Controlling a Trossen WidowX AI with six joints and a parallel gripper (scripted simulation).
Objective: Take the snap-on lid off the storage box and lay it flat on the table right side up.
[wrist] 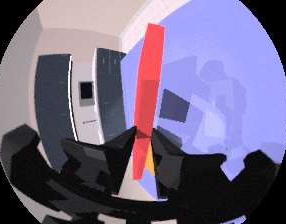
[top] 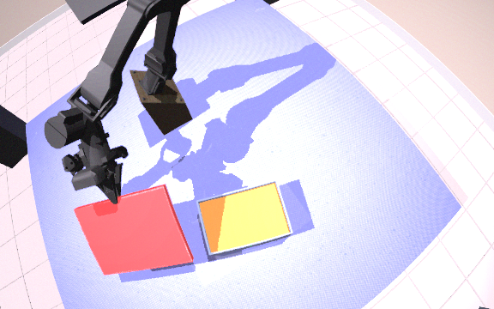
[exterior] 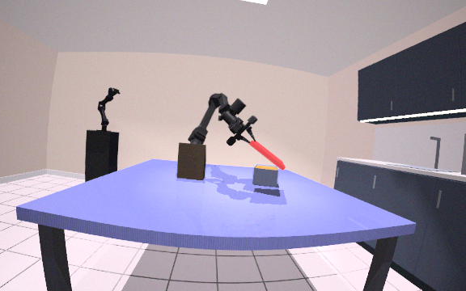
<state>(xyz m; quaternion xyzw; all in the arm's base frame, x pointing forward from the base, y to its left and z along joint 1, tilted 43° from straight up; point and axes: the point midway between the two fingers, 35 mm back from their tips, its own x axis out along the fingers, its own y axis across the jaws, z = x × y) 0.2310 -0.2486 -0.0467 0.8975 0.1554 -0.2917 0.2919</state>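
Now: the red lid 6 cm ahead of my gripper tip, 4 cm below it and 3 cm to the right of it. From my gripper tip the other things lie so: storage box 20 cm to the left, 19 cm below, 17 cm ahead.
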